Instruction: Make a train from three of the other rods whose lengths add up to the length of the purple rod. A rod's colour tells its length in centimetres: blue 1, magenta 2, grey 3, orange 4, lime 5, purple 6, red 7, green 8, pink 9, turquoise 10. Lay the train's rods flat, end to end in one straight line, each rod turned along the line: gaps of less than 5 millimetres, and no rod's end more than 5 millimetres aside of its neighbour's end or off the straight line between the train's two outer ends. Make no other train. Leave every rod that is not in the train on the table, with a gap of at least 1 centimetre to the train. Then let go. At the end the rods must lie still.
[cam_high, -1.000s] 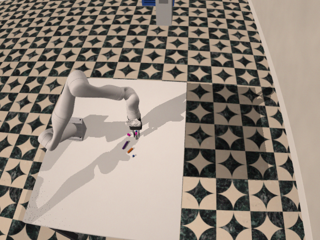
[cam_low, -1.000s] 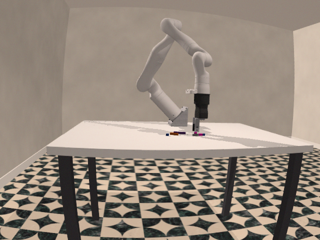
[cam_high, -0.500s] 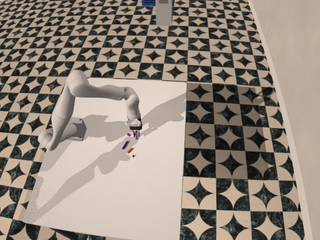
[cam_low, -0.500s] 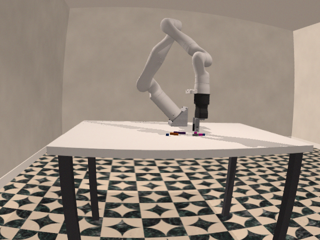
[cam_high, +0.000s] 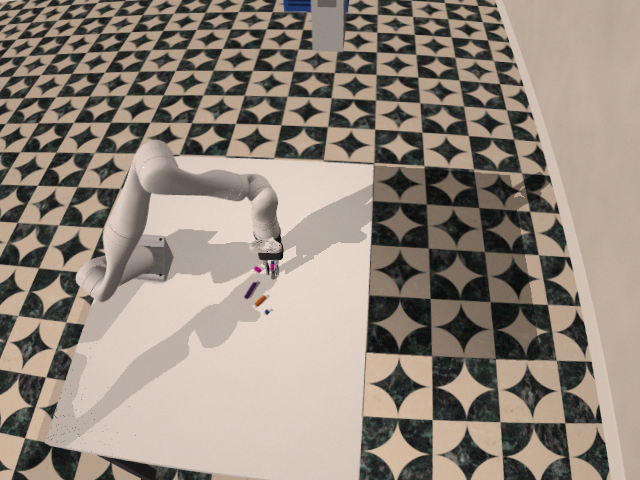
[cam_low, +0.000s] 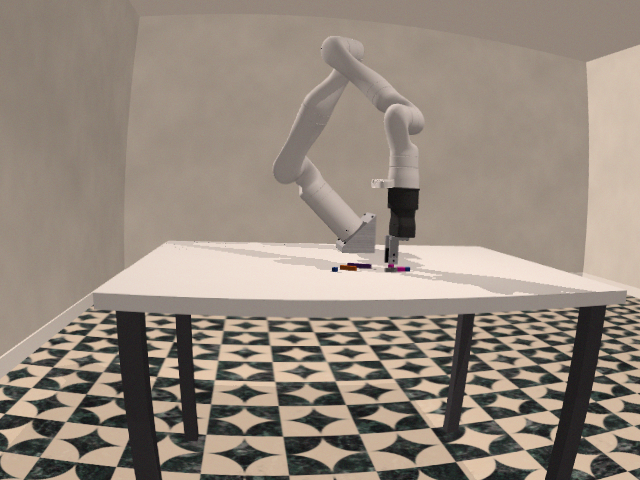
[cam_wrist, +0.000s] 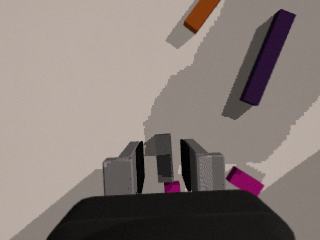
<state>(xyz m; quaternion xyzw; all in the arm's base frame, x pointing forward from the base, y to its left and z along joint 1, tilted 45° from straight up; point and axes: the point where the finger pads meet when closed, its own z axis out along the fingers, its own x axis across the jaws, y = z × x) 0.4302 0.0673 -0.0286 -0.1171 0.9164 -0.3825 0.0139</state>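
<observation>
Right now my hand is 30 mm above the grey rod. From my hand the other things lie so: purple rod 70 mm to the right, 60 mm behind, 30 mm below; then orange rod 100 mm to the right, 30 mm below, 10 mm behind.
</observation>
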